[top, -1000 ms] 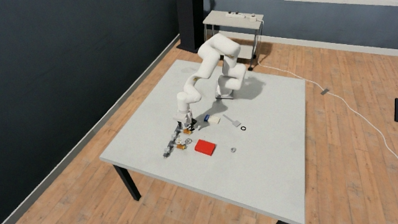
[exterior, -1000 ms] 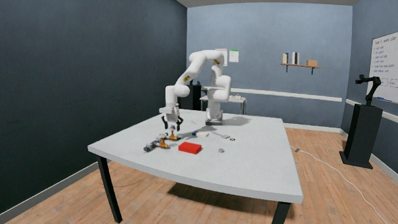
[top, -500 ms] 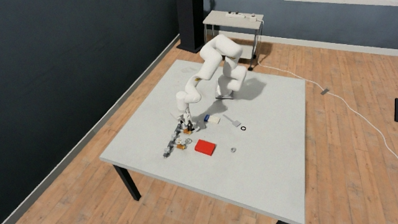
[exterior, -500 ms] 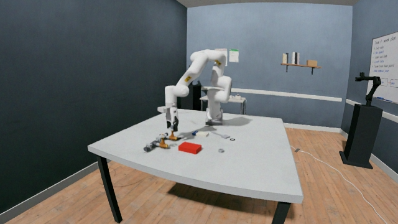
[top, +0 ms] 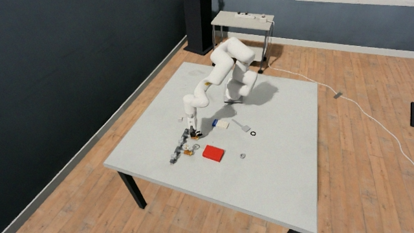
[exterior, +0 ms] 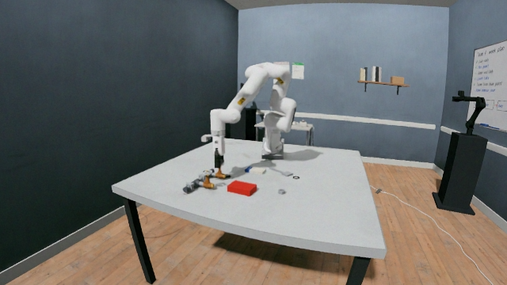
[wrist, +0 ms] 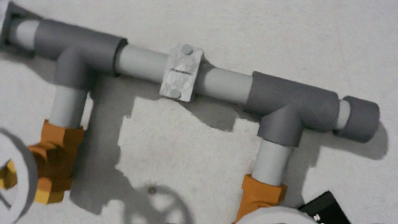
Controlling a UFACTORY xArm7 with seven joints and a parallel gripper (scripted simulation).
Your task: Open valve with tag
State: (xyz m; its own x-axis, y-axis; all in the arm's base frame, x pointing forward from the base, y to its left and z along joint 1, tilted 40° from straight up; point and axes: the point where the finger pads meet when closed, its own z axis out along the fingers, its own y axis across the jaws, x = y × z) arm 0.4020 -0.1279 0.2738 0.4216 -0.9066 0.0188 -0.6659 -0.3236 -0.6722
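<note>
Now: the black tag 90 mm below my hand, 40 mm behind it and 10 mm to the right of it. The rest, counted from my hand: red block 180 mm to the left, 70 mm below, 40 mm ahead; grey nut 350 mm to the left, 80 mm below, 40 mm behind; blue box 210 mm behind, 90 mm to the left, 80 mm below.
</note>
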